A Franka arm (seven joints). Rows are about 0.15 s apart.
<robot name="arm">
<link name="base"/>
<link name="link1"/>
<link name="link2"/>
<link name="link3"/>
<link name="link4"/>
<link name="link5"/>
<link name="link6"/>
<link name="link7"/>
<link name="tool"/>
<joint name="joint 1" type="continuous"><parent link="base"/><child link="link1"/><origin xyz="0 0 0.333"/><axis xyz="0 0 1"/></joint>
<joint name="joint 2" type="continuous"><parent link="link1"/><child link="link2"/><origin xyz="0 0 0"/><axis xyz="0 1 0"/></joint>
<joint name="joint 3" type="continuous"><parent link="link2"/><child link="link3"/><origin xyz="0 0 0.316"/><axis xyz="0 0 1"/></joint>
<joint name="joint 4" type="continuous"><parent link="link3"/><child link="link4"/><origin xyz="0.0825 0 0"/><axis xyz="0 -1 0"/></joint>
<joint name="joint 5" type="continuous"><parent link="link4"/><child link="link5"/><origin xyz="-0.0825 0 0.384"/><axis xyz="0 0 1"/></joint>
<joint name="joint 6" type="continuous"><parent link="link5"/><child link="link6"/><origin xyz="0 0 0"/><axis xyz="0 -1 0"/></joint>
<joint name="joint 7" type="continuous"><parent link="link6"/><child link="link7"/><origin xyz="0.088 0 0"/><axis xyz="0 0 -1"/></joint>
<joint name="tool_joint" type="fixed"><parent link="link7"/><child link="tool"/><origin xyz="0 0 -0.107" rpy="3.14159 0 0"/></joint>
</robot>
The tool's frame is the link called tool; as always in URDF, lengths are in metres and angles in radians. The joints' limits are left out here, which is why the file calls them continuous.
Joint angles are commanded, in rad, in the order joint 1, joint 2, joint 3, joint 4, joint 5, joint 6, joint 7. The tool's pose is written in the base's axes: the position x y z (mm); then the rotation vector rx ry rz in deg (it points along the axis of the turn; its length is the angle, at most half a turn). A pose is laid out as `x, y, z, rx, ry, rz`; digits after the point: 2 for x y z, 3 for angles.
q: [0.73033 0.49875 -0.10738 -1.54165 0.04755 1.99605 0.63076]
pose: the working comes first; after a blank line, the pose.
Where each joint sits with the arm in this pose, in the base's axes (m; each line is computed from the numbers above, not from the rounded line before):
joint 1: 0.0000 0.0000 0.3330
joint 2: 0.0000 0.0000 0.3330
joint 3: 0.1126 0.1008 0.6105
joint 4: 0.1722 0.1423 0.5713
joint 5: 0.4809 0.3639 0.4721
joint 6: 0.4809 0.3639 0.4721
joint 7: 0.5528 0.4146 0.4685
the tool: 0.5497 0.4113 0.3616

549.69, 411.26, 361.58, 178.186, -1.461, -2.530
